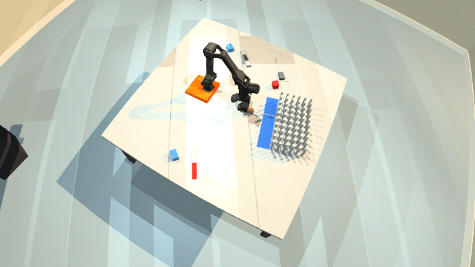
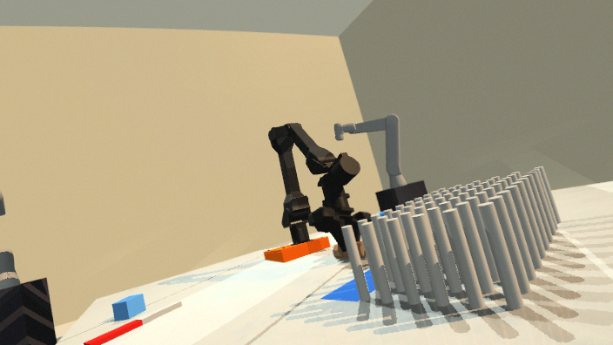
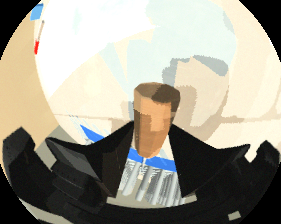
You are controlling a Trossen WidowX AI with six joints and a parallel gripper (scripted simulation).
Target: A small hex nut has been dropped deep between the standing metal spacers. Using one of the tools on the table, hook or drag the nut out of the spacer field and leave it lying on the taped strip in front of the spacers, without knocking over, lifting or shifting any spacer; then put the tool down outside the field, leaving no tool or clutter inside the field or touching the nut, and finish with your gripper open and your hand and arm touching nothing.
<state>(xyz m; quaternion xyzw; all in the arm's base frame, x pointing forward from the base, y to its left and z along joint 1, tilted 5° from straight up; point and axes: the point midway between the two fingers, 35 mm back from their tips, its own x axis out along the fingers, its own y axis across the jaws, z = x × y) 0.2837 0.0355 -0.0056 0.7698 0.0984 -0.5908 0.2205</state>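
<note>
Now: the hook tool 100 mm ahead of my gripper tip and 40 mm to the left of it. Also, from my gripper tip: flat tool: 360 mm to the left, 270 mm behind; then blue taped strip: 150 mm ahead, 30 mm to the left, 20 mm below; then red block: 290 mm to the left, 40 mm ahead.
</note>
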